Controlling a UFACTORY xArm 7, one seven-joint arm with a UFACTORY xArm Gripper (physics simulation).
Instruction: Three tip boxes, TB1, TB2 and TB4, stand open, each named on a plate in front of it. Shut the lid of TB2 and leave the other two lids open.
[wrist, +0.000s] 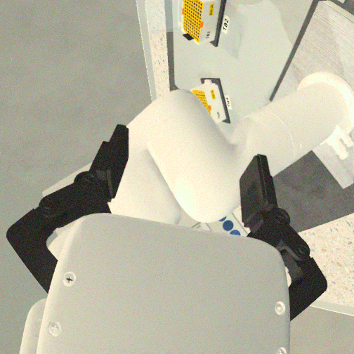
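Note:
TB2 (199, 20) is a white tip box with a yellow tip grid, near the top of the wrist view and cut off by the edge. Its grid shows uncovered, and its name plate (226, 24) is beside it. A second tip box (215, 102) with a yellow grid sits lower, partly hidden by the white arm; its plate (228, 102) is too small to read surely. The third tip box does not show. My gripper (189, 153) is open, its black fingers wide apart with nothing held, well below TB2 in the view.
The white robot arm (190, 150) crosses the middle of the view, towards its round base (327, 82) at the right. An item with blue circles (228, 224) shows partly beneath the arm. A speckled table edge (159, 60) runs down beside the boxes, with grey floor (65, 75) to the left.

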